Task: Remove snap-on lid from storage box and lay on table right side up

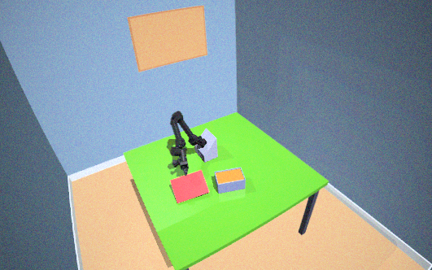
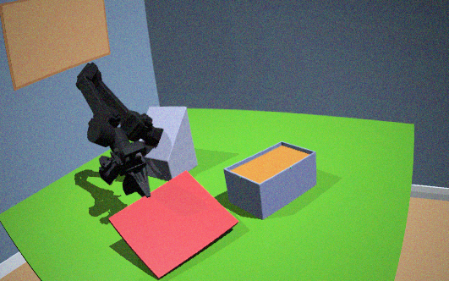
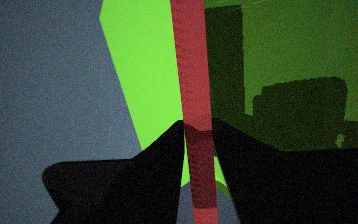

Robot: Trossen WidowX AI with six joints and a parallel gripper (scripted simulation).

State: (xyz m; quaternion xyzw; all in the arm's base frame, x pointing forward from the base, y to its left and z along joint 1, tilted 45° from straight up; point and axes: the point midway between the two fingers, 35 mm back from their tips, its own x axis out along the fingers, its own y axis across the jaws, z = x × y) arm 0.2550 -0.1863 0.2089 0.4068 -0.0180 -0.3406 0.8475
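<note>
My gripper tip is 7 cm short of the red lid, 1 cm to the left of it and 4 cm above it. The rest, counted from my gripper tip: grey-blue storage box 15 cm ahead, 29 cm to the left, 6 cm below.
</note>
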